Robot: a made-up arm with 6 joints.
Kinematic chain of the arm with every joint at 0, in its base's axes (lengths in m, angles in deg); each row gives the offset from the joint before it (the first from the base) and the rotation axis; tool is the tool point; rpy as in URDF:
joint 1: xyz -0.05 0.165 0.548 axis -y
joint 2: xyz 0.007 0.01 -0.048 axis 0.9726 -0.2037 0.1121
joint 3: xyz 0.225 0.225 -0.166 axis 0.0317 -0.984 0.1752
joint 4: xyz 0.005 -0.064 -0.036 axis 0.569 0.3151 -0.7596
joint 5: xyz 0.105 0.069 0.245 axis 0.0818 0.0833 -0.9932
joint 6: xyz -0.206 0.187 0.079 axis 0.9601 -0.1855 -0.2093
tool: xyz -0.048 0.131 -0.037 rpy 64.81 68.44 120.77
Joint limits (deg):
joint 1: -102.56..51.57
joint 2: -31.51..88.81
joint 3: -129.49..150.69
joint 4: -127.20..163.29
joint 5: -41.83..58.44
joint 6: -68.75..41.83
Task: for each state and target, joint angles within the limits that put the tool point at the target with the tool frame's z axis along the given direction. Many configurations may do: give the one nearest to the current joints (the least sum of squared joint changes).
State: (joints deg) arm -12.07 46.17 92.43 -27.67 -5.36 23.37
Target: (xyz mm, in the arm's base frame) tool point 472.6 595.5 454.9 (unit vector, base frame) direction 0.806 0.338 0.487
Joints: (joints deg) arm -9.61 73.82 128.83 -74.82 -35.26 -1.79
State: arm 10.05 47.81 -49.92 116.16 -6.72 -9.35
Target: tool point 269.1 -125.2 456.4 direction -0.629 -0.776 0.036
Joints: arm 8.97 16.24 -81.60 162.41 -17.85 41.83
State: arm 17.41 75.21 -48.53 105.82 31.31 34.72
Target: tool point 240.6 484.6 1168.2 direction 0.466 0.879 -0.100
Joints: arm 50.72 88.81 -67.01 74.70 23.96 -12.50
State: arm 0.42 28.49 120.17 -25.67 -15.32 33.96
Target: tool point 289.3 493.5 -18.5 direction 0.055 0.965 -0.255
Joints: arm 1.46 6.33 122.82 -28.47 -27.55 0.94
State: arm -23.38 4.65 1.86 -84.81 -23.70 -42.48
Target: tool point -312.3 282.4 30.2 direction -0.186 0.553 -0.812
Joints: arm -24.31 4.93 35.04 -91.13 -5.47 -14.62
